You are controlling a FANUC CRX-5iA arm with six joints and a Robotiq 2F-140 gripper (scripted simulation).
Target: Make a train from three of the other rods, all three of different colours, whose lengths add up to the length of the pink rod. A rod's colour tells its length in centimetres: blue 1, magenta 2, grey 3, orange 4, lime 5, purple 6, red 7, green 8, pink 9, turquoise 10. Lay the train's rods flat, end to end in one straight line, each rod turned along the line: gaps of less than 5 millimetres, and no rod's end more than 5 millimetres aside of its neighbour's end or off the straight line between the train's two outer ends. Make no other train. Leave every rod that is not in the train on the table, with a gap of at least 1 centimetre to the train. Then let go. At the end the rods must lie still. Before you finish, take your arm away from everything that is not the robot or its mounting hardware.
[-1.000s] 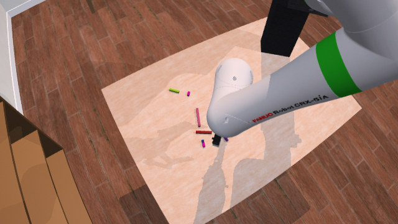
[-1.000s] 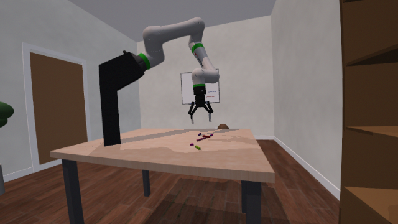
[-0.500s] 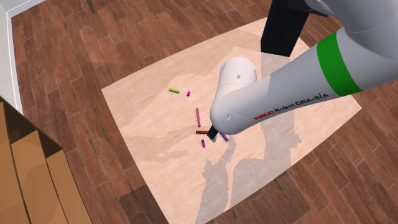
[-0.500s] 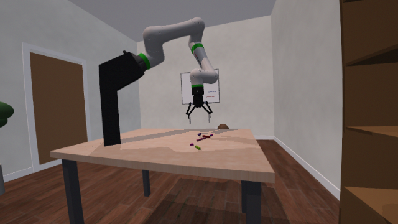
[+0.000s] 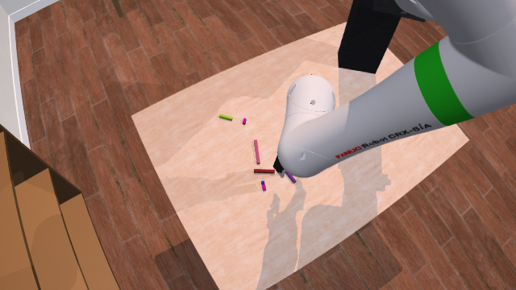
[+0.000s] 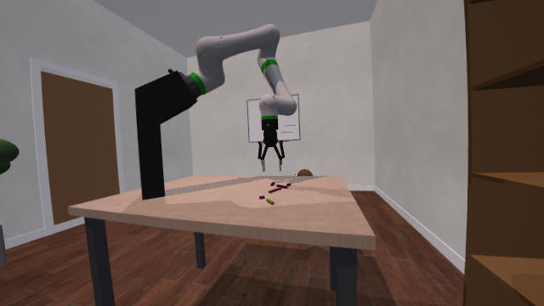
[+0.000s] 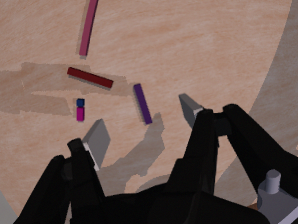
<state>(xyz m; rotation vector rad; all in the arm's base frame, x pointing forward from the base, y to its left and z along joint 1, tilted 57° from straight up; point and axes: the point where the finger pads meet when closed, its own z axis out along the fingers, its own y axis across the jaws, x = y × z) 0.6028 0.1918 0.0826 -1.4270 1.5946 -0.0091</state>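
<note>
Now: hand 100 mm above the purple rod. The rest, counted from my hand: red rod: 100 mm below, 70 mm ahead, 50 mm to the right; then blue rod: 100 mm below, 90 mm ahead, 10 mm to the right; then pink rod: 120 mm to the right, 100 mm below, 70 mm ahead.
</note>
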